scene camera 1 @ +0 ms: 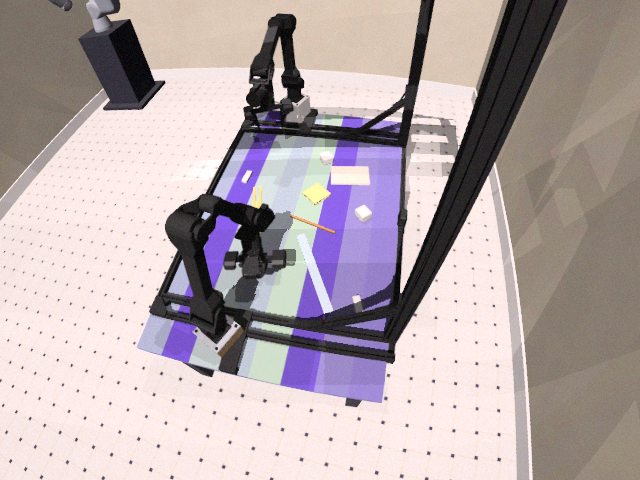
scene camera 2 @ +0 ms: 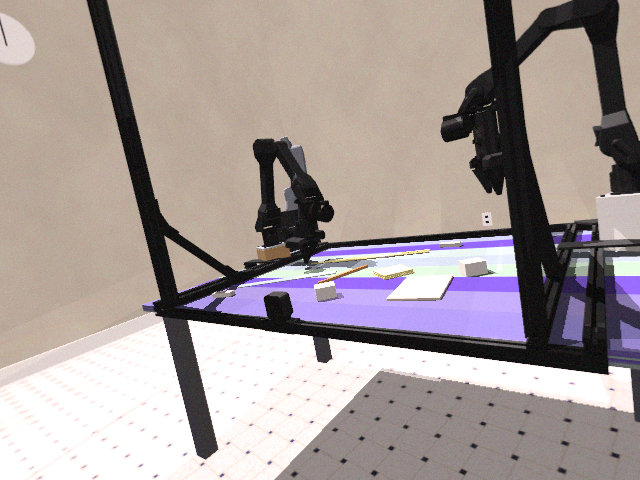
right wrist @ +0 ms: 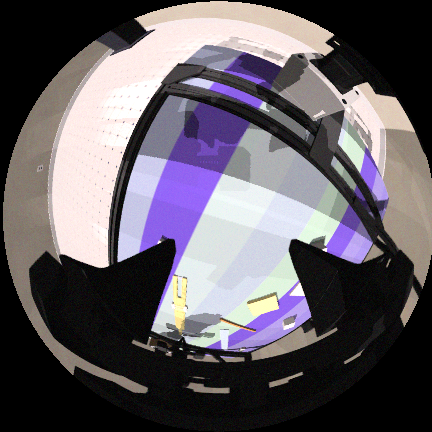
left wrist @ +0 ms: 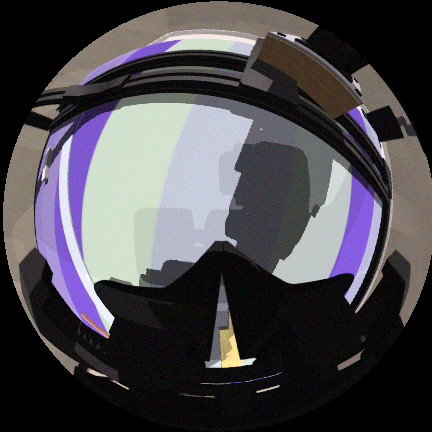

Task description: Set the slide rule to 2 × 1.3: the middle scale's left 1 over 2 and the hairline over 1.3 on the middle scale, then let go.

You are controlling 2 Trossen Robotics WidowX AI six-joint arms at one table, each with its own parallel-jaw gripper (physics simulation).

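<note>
The yellow slide rule [scene camera 1: 257, 196] [scene camera 2: 375, 256] [right wrist: 179, 297] lies flat on the striped table [scene camera 1: 361, 257], and its near part is hidden under my left arm. In the left wrist view a sliver of the slide rule [left wrist: 229, 346] shows through the slit behind the fingers. My left gripper [scene camera 1: 252, 276] [scene camera 2: 309, 258] [left wrist: 220, 246] is shut on nothing, pointing down close to the table at the rule's near end. My right gripper [scene camera 1: 252, 115] [scene camera 2: 491, 183] [right wrist: 234, 245] is open and empty, held high above the table's far end.
An orange pencil [scene camera 1: 312, 224] [scene camera 2: 342, 274], a yellow note pad [scene camera 1: 316, 193] [scene camera 2: 392, 271], a white paper pad [scene camera 1: 350, 175] [scene camera 2: 420, 287], two white cubes [scene camera 1: 363, 212] [scene camera 1: 326, 157] and a long white strip [scene camera 1: 314, 272] lie on the table. A black frame [scene camera 1: 413, 71] surrounds it.
</note>
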